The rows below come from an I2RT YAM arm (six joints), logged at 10 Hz.
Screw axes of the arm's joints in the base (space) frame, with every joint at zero. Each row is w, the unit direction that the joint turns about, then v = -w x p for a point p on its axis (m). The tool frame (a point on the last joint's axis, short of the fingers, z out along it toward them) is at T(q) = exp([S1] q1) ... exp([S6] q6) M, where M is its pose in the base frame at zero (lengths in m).
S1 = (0, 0, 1, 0, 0, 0)
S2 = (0, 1, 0, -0.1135, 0, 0.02)
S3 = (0, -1, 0, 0.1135, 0, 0.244)
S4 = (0, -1, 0, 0.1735, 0, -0.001)
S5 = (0, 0, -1, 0, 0.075, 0)
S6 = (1, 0, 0, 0, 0.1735, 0)
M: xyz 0.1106 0 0.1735 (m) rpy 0 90 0 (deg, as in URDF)
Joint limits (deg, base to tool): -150..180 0..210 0..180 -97..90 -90..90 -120..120
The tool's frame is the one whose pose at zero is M.
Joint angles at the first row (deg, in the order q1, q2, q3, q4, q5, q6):
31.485, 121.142, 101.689, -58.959, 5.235, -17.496
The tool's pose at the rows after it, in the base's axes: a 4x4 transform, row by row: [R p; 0 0 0 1], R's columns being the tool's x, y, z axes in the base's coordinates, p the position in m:
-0.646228, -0.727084, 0.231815, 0.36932; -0.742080, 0.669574, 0.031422, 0.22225; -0.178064, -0.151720, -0.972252, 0.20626; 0, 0, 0, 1
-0.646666, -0.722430, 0.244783, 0.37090; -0.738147, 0.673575, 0.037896, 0.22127; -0.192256, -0.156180, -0.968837, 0.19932; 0, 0, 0, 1
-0.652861, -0.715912, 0.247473, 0.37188; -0.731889, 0.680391, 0.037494, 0.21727; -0.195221, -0.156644, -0.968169, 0.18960; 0, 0, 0, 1
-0.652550, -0.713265, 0.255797, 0.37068; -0.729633, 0.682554, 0.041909, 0.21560; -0.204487, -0.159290, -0.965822, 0.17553; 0, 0, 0, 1
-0.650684, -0.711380, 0.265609, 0.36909; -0.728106, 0.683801, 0.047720, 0.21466; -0.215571, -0.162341, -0.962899, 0.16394; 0, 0, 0, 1
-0.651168, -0.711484, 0.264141, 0.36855; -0.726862, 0.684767, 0.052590, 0.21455; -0.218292, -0.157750, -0.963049, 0.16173; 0, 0, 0, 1
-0.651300, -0.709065, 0.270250, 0.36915; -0.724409, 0.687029, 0.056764, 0.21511; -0.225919, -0.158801, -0.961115, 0.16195; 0, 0, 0, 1
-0.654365, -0.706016, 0.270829, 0.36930; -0.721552, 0.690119, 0.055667, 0.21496; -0.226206, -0.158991, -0.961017, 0.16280; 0, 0, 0, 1
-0.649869, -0.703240, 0.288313, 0.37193; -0.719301, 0.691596, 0.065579, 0.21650; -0.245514, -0.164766, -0.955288, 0.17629; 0, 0, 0, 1
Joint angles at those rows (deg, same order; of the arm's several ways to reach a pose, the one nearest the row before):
31.485, 121.164, 101.428, -57.845, 5.410, -17.256
31.266, 121.187, 99.790, -55.310, 5.431, -17.256
30.742, 121.186, 97.537, -52.883, 5.410, -17.256
30.632, 121.185, 94.213, -48.992, 5.410, -17.256
30.632, 121.186, 91.418, -45.518, 5.410, -17.234
30.633, 121.187, 90.892, -44.926, 5.126, -17.146
30.655, 121.185, 90.891, -44.489, 5.104, -16.993
30.633, 121.143, 91.026, -44.666, 5.169, -16.775
30.632, 120.574, 93.166, -46.173, 5.191, -16.797

